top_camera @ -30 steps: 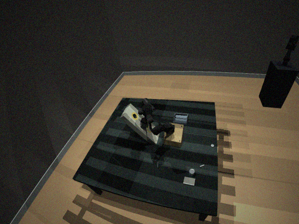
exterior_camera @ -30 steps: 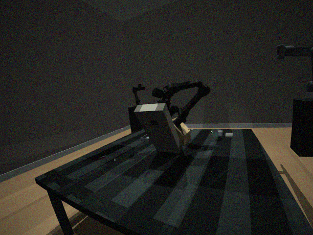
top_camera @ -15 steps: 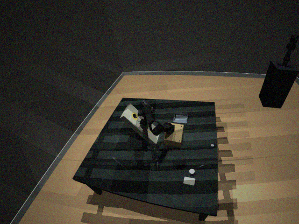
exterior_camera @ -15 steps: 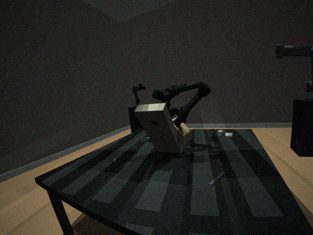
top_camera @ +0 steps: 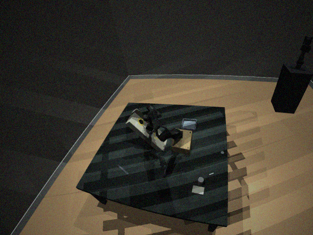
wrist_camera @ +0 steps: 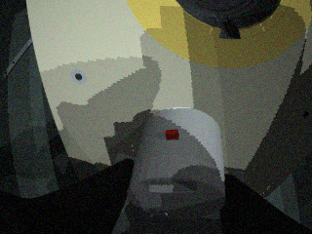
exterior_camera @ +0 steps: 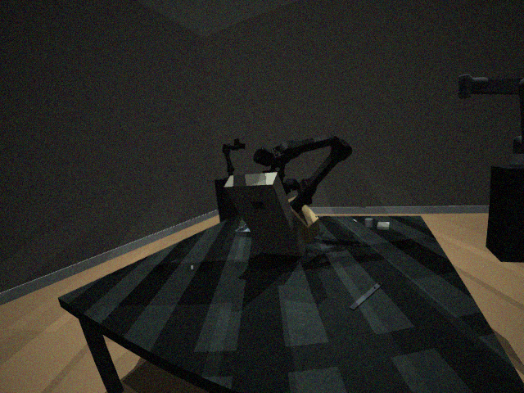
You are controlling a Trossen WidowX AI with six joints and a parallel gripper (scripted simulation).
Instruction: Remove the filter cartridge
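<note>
Now: the grey tray 31 cm behind my gripper tip, 30 cm to the right of it and 22 cm below it. From my gripper tip the other things lie so: round grey filter cartridge: right at my gripper tip.
</note>
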